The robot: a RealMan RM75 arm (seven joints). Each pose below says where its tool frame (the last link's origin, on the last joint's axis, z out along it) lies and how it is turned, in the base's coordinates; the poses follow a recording.
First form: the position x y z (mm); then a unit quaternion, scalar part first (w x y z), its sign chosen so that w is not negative.
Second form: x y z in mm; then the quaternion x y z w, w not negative. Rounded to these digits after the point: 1 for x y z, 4 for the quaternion.
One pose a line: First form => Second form
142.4, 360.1, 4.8, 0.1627, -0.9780, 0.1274, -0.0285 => 142.4, 360.1, 4.8, -0.9780, 0.1274, -0.0285, 0.1627
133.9, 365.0, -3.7, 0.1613, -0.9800, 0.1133, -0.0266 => 133.9, 365.0, -3.7, -0.9800, 0.1133, -0.0266, 0.1613
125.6, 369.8, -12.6, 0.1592, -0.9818, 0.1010, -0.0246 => 125.6, 369.8, -12.6, -0.9818, 0.1010, -0.0246, 0.1592
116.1, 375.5, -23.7, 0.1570, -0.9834, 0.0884, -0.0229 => 116.1, 375.5, -23.7, -0.9834, 0.0884, -0.0229, 0.1570
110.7, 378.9, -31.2, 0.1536, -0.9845, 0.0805, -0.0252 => 110.7, 378.9, -31.2, -0.9845, 0.0805, -0.0252, 0.1536
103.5, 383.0, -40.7, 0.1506, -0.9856, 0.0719, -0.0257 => 103.5, 383.0, -40.7, -0.9856, 0.0719, -0.0257, 0.1506
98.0, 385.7, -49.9, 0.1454, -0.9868, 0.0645, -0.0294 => 98.0, 385.7, -49.9, -0.9868, 0.0645, -0.0294, 0.1454
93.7, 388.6, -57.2, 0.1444, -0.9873, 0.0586, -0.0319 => 93.7, 388.6, -57.2, -0.9873, 0.0586, -0.0319, 0.1444
